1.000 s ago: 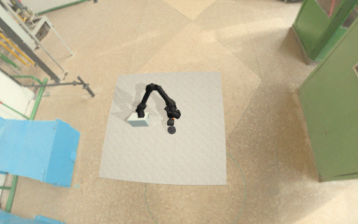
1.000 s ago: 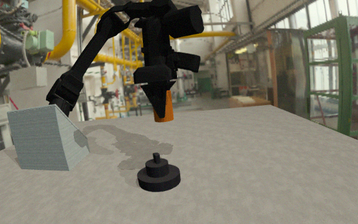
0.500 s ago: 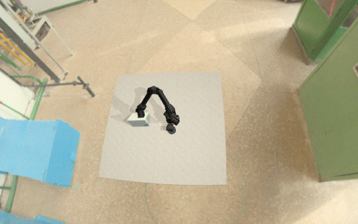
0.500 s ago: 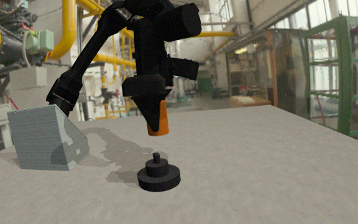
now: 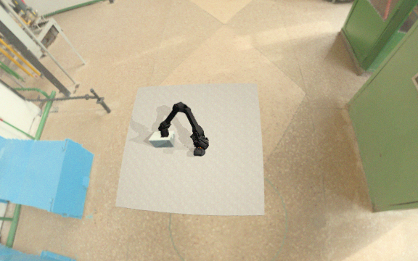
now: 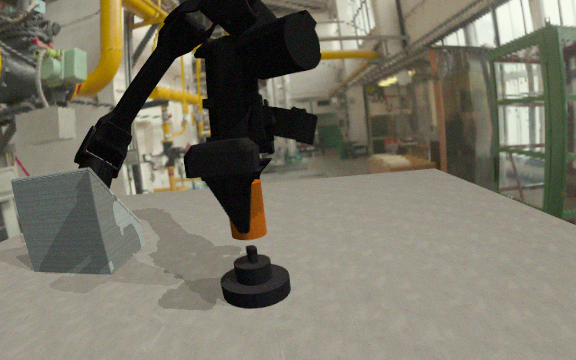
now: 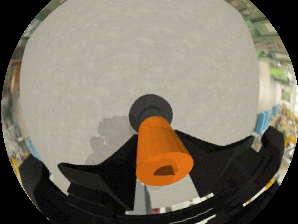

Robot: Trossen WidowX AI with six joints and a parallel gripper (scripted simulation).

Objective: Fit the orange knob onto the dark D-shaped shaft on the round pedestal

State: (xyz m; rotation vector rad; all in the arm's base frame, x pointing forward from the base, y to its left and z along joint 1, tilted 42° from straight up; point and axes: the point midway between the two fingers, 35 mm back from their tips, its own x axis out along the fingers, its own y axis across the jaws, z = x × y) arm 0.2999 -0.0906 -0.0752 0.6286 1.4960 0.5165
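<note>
Now: gripper tip 60 mm above the dark round pedestal. Also, from my gripper tip: orange knob: 20 mm above.
</note>
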